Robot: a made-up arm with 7 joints. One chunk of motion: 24 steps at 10 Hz.
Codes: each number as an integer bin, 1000 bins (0 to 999) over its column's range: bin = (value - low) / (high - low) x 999, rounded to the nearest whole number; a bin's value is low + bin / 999 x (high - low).
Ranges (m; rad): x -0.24..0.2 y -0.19..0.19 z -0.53..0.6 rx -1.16..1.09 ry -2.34..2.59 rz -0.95..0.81
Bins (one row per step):
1: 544 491 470 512 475 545
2: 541 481 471 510 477 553
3: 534 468 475 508 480 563
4: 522 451 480 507 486 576
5: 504 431 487 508 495 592
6: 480 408 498 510 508 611
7: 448 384 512 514 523 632
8: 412 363 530 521 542 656
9: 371 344 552 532 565 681
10: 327 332 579 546 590 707
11: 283 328 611 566 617 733
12: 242 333 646 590 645 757
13: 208 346 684 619 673 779
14: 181 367 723 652 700 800
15: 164 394 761 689 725 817
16: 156 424 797 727 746 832
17: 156 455 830 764 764 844
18: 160 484 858 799 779 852
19: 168 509 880 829 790 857
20: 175 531 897 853 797 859
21: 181 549 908 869 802 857
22: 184 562 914 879 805 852
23: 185 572 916 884 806 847
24: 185 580 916 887 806 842
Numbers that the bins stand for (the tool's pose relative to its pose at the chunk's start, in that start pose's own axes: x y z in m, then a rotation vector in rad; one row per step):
1: -0.0004 -0.0032 0.0016 -0.0068 0.0041 0.0102
2: -0.0017 -0.0070 0.0028 -0.0114 0.0140 0.0243
3: -0.0048 -0.0120 0.0073 -0.0159 0.0288 0.0419
4: -0.0101 -0.0184 0.0129 -0.0181 0.0584 0.0648
5: -0.0180 -0.0261 0.0209 -0.0159 0.1028 0.0930
6: -0.0286 -0.0348 0.0333 -0.0114 0.1669 0.1264
7: -0.0427 -0.0439 0.0491 -0.0023 0.2410 0.1634
8: -0.0585 -0.0519 0.0695 0.0134 0.3347 0.2057
9: -0.0766 -0.0591 0.0944 0.0382 0.4482 0.2498
10: -0.0960 -0.0637 0.1249 0.0697 0.5716 0.2956
11: -0.1154 -0.0652 0.1611 0.1148 0.7049 0.3414
12: -0.1334 -0.0633 0.2007 0.1688 0.8430 0.3837
13: -0.1484 -0.0584 0.2437 0.2341 0.9812 0.4224
14: -0.1603 -0.0504 0.2878 0.3085 1.1145 0.4594
15: -0.1678 -0.0401 0.3308 0.3918 1.2378 0.4894
16: -0.1713 -0.0287 0.3715 0.4774 1.3415 0.5158
17: -0.1713 -0.0169 0.4088 0.5607 1.4303 0.5369
18: -0.1695 -0.0059 0.4405 0.6395 1.5043 0.5510
19: -0.1660 0.0036 0.4654 0.7071 1.5586 0.5598
20: -0.1629 0.0120 0.4846 0.7612 1.5931 0.5634
21: -0.1603 0.0188 0.4971 0.7972 1.6178 0.5598
22: -0.1590 0.0238 0.5039 0.8197 1.6326 0.5510
23: -0.1585 0.0276 0.5061 0.8310 1.6376 0.5422
24: -0.1585 0.0306 0.5061 0.8377 1.6376 0.5334

